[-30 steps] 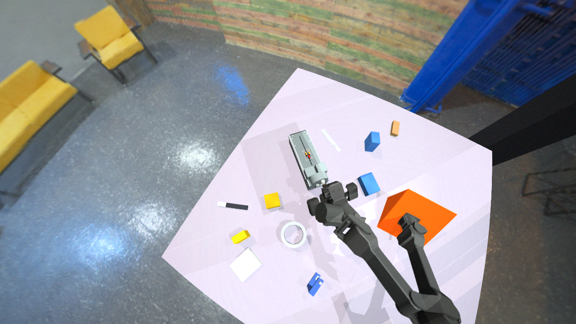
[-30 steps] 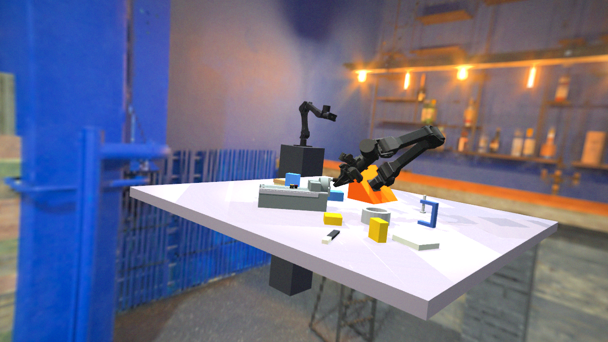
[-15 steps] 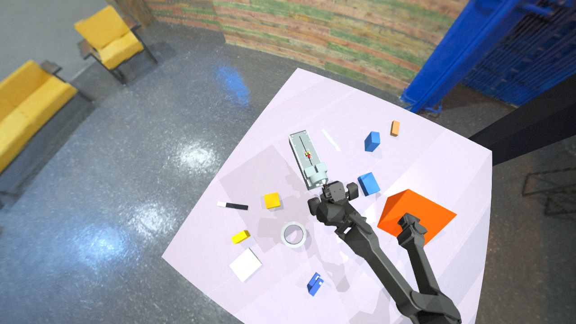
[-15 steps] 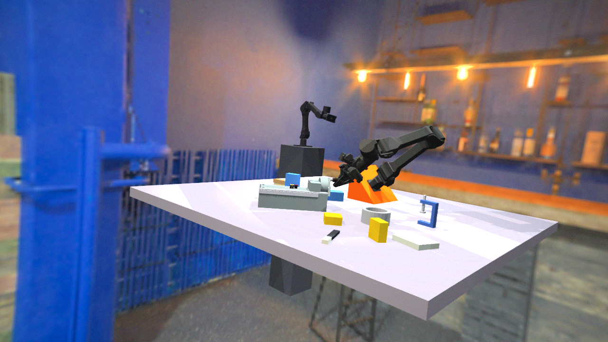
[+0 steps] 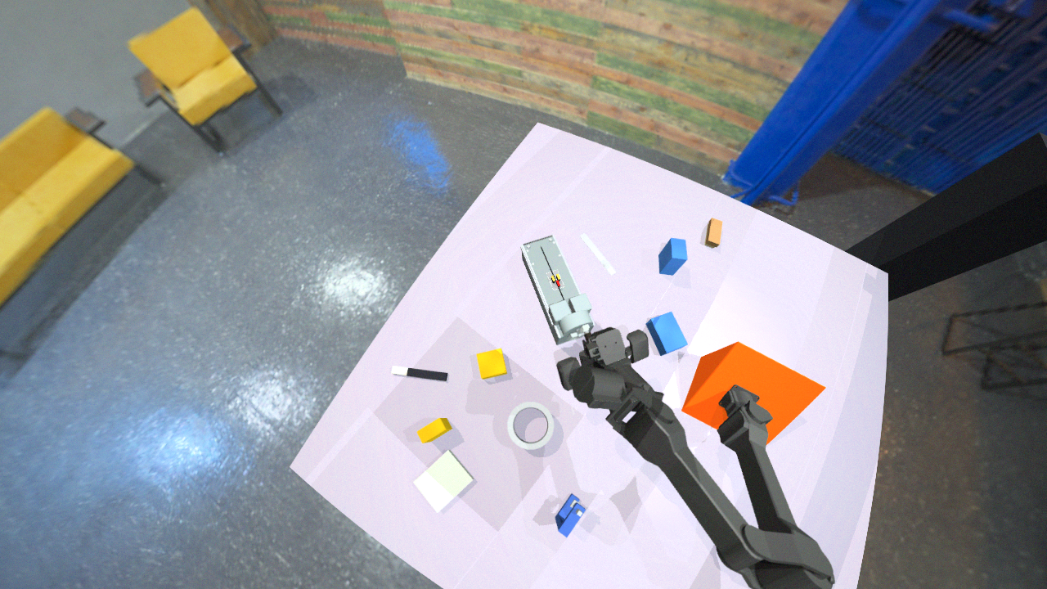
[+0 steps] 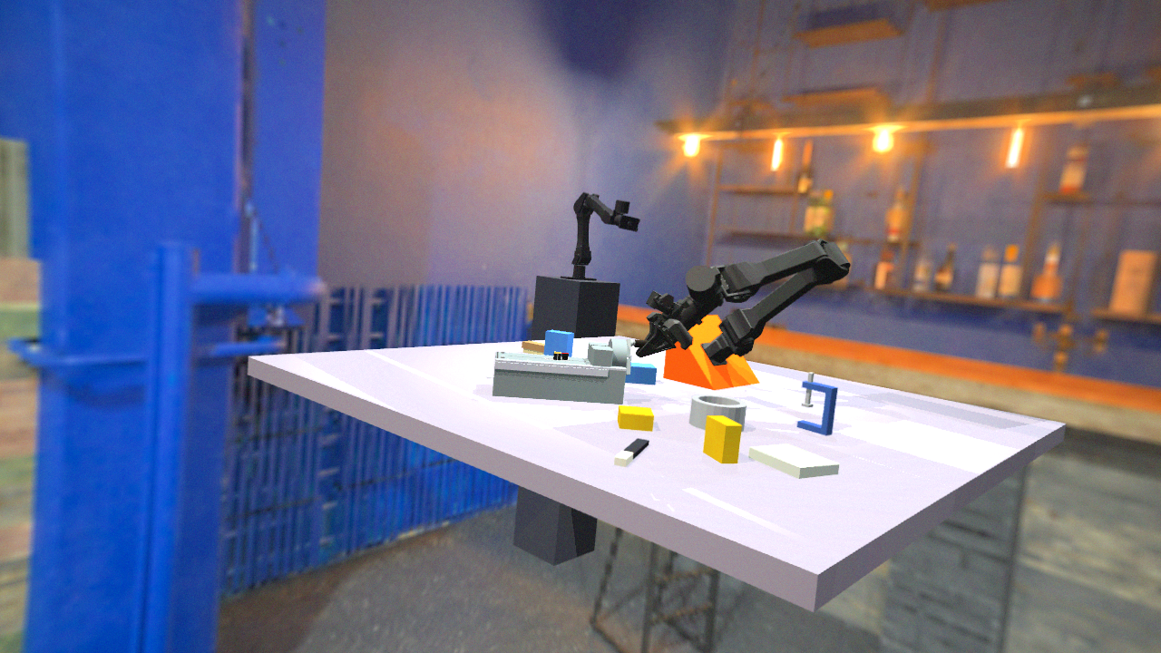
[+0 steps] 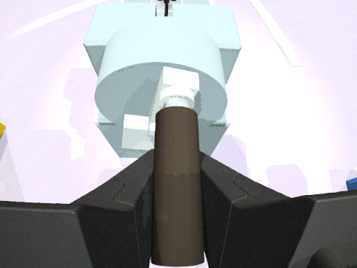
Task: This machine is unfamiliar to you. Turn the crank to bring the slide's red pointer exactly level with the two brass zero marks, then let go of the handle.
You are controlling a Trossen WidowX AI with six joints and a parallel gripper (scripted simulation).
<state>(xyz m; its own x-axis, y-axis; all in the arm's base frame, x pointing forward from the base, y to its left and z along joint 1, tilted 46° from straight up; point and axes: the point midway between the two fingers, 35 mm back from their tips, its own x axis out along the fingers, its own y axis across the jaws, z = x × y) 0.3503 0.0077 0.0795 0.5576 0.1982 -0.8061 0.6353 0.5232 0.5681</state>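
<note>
Now: gripper tip 2 cm below the brown crank handle, 1 cm to the right of it and 1 cm past it. The rest, counted from my gripper tip: metal strip (27 cm to the right, 9 cm below, 8 cm ahead); blue clamp (33 cm to the left, 14 cm behind, 4 cm below); red pointer (12 cm ahead, 9 cm to the right, 1 cm below).
</note>
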